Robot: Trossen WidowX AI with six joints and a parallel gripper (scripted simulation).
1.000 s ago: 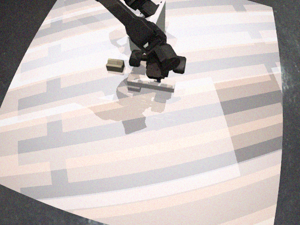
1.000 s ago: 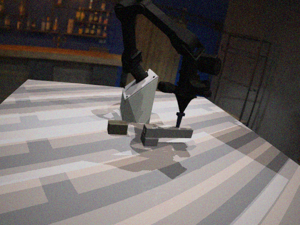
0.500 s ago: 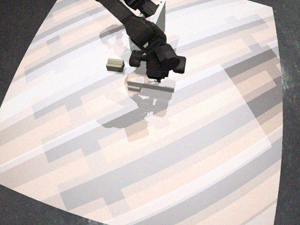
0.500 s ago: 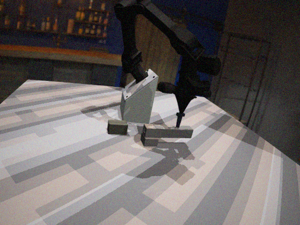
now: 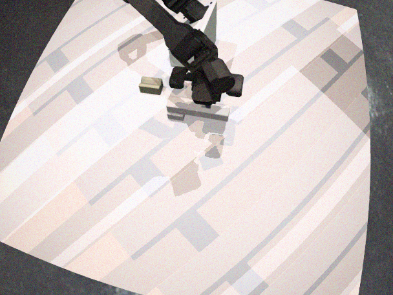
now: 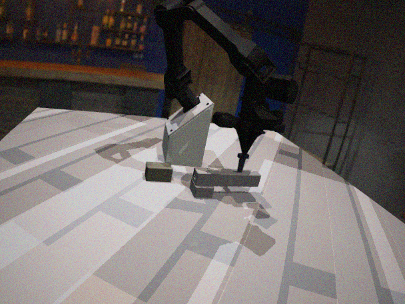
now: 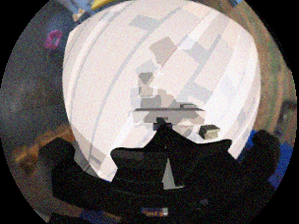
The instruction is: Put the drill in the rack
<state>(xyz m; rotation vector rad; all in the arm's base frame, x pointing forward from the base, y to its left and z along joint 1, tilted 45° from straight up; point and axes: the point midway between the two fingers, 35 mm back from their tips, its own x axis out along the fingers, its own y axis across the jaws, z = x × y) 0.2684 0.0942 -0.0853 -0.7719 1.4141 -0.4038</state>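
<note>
The key lies 30 mm below my gripper tip. From my gripper tip the other things lie so: block 80 mm below, 30 mm to the right; drill 70 mm below, 50 mm to the right; slotted rack 210 mm to the right, 100 mm below, 40 mm behind.
</note>
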